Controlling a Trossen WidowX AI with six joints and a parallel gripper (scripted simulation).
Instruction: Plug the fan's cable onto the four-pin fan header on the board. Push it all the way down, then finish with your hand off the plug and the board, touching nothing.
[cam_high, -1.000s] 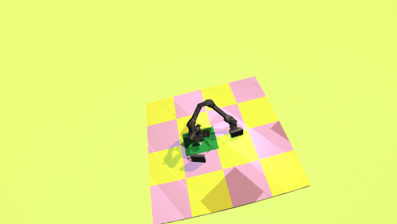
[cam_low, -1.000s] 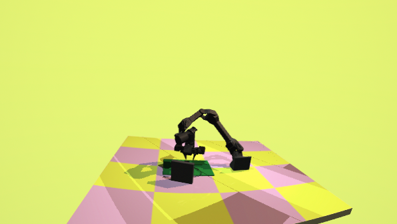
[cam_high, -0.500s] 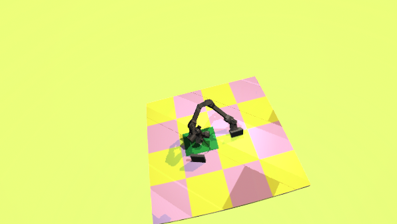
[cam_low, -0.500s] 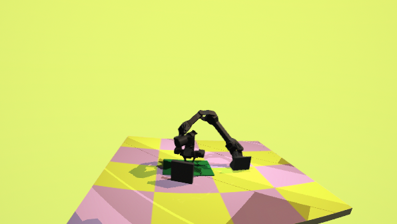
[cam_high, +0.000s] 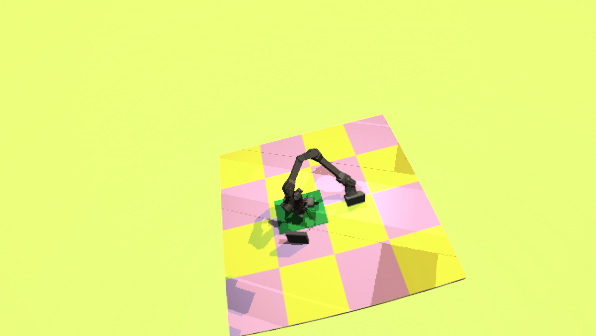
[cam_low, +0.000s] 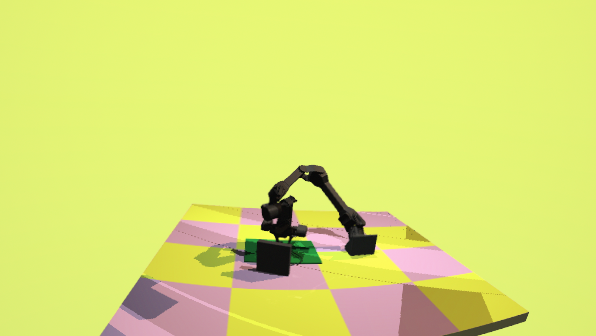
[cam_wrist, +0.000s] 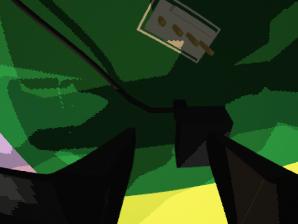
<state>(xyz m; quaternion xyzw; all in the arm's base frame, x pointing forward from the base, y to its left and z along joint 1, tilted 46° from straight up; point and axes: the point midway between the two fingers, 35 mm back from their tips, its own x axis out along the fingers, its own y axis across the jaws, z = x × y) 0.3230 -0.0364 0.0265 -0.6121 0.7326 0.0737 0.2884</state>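
Now: the dark fan plug 20 mm to the right of my gripper tip, 20 mm ahead of it and 10 mm below it. Round my gripper tip: black fan: 210 mm to the left, 70 mm ahead, 40 mm above; pale four-pin header: 50 mm to the left, 20 mm below, 20 mm ahead; green board: 30 mm to the left, 30 mm below, 10 mm ahead.
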